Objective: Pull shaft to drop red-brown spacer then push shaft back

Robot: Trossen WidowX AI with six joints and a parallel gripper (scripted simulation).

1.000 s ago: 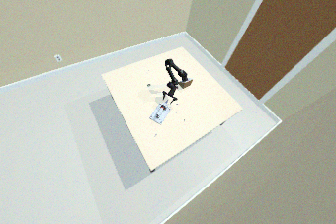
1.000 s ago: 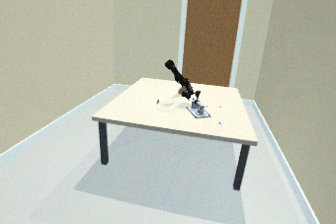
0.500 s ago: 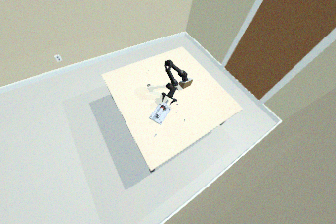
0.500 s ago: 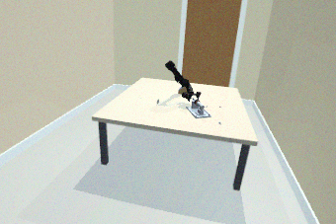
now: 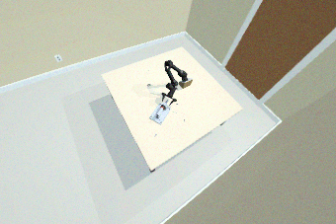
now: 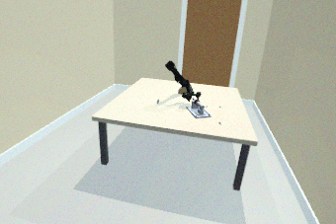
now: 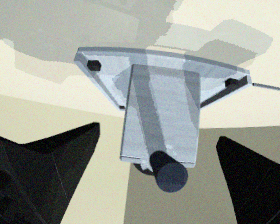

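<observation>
Right now my gripper tip is 70 mm short of the red-brown spacer, 40 mm to the right of it and 20 mm below it. From my gripper tip the other things lie so: light grey base plate (100 mm ahead, 60 mm to the left, 10 mm below); shaft (30 mm ahead, 20 mm to the left, 20 mm above).
</observation>
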